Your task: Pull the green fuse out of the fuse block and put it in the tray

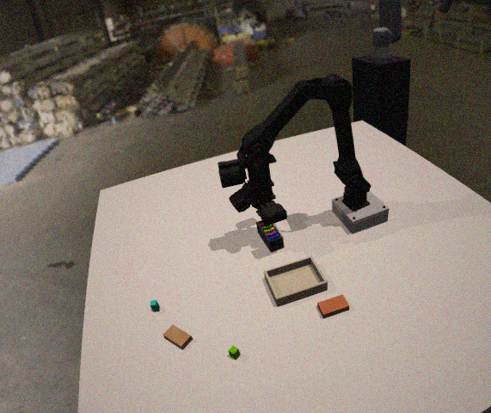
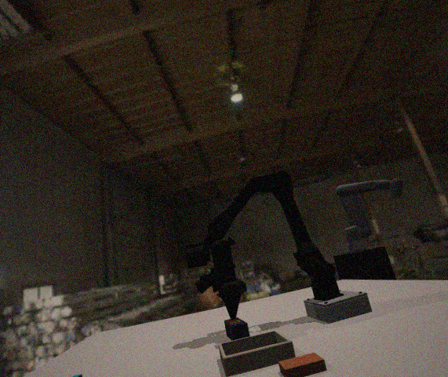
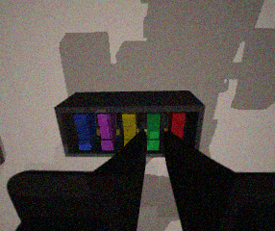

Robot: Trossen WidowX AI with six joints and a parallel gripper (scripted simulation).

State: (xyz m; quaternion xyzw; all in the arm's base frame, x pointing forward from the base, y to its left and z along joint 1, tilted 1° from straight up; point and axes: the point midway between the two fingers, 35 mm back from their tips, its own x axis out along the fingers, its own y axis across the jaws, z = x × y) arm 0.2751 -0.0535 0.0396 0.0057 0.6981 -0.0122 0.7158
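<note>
Now: gripper tip 20 mm above the green fuse. From my gripper tip the other things lie so: yellow fuse: 20 mm to the left, 20 mm below; then purple fuse: 30 mm to the left, 20 mm below; then red fuse: 20 mm to the right, 20 mm below.
</note>
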